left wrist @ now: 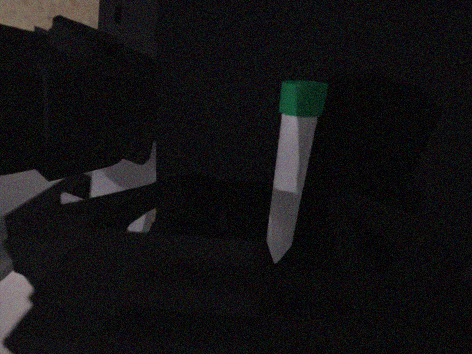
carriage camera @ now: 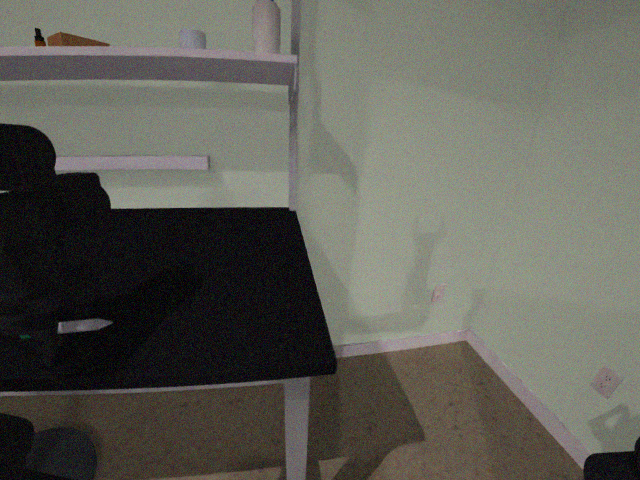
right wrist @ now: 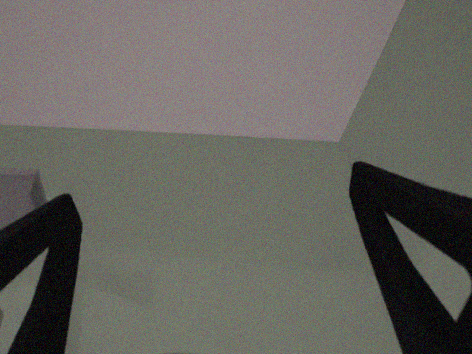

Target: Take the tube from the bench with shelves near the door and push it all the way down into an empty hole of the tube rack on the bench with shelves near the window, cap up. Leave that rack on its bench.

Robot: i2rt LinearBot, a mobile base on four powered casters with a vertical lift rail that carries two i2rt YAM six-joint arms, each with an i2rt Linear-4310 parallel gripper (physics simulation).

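Seen in the pictures: left gripper, fingertip midpoint: (left wrist: 254,189) (carriage camera: 67,340); right gripper, fingertip midpoint: (right wrist: 214,192); left arm's base, link origin: (left wrist: 134,79).
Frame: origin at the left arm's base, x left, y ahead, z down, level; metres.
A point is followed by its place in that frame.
Note:
The tube (carriage camera: 85,325) @(x -0.015, y 0.169, z -0.154 m) (left wrist: 287,170) @(x 0.029, y 0.156, z -0.158 m), white with a green cap, lies on the black bench top (carriage camera: 248,289) @(x -0.219, y 0.315, z -0.140 m); a dark part hides some of it in the carriage view. My left gripper (left wrist: 254,189) @(x 0.002, y 0.149, z -0.142 m) is above the tube. Its fingers are hard to make out against the dark bench, but they seem wide apart, and the tube's whole length shows, with no finger seen touching it. My right gripper (right wrist: 214,192) @(x -0.706, y 0.052, z -0.432 m) is open and empty, with the underside of a pale board above it. The tube rack does not show.
A shelf (carriage camera: 155,64) @(x 0.091, y 0.613, z -0.579 m) above the bench holds a white bottle (carriage camera: 266,28) @(x -0.179, y 0.685, z -0.680 m), a pale cup (carriage camera: 192,39) @(x 0.035, y 0.710, z -0.662 m) and a brown block (carriage camera: 72,39) @(x 0.265, y 0.560, z -0.627 m). A bench leg (carriage camera: 296,428) @(x -0.327, y 0.179, z 0.056 m) stands at the front right corner. A dark round object (carriage camera: 64,452) @(x 0.620, y 0.358, z 0.743 m) is below the bench. Walls meet at the right.

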